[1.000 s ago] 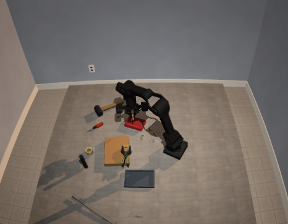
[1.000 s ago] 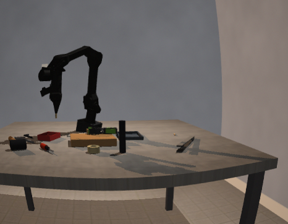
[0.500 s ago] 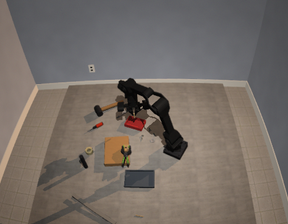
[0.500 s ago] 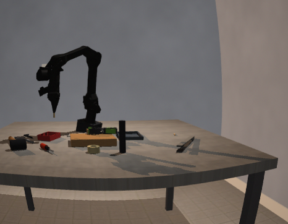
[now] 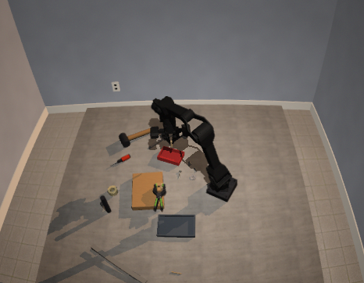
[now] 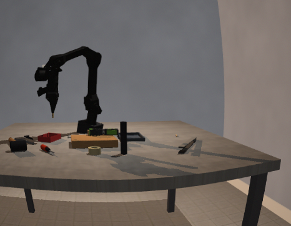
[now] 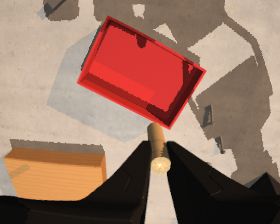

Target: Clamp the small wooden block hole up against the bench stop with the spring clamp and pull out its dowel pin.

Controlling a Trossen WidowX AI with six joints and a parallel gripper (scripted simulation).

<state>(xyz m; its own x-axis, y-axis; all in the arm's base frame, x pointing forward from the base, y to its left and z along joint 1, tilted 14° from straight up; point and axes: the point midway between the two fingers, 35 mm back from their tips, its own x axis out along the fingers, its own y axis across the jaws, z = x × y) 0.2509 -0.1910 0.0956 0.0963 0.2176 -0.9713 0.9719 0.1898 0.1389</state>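
The red tray lies 16 cm below my hand, 2 cm to the right of it and 1 cm ahead of it. The rest, counted from my hand: bench stop: 20 cm to the left, 12 cm below, 2 cm ahead; then hex key: 17 cm to the right, 16 cm below, 2 cm behind; then dowel pin: 4 cm below.
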